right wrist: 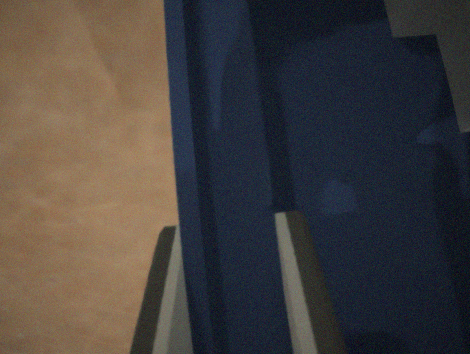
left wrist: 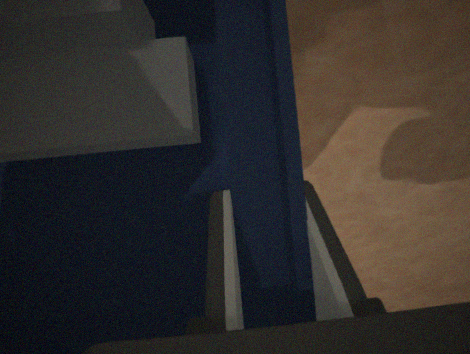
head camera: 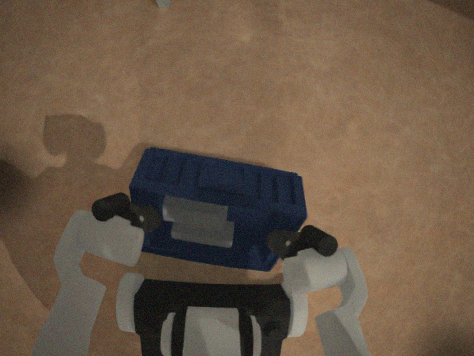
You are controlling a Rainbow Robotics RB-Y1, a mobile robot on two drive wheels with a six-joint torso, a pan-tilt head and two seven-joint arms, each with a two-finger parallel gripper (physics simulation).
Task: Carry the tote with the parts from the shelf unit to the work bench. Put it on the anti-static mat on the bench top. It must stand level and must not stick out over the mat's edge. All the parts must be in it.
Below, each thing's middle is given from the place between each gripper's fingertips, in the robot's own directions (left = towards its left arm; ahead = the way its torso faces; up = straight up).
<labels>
Now: right hand 3 cm short of the dark blue tote (head camera: pixel 259 199), 18 cm to the right of it and 6 cm above it.
Right now my left hand is 10 mm past the dark blue tote, 190 mm to the left of it and 50 mm above it.
</labels>
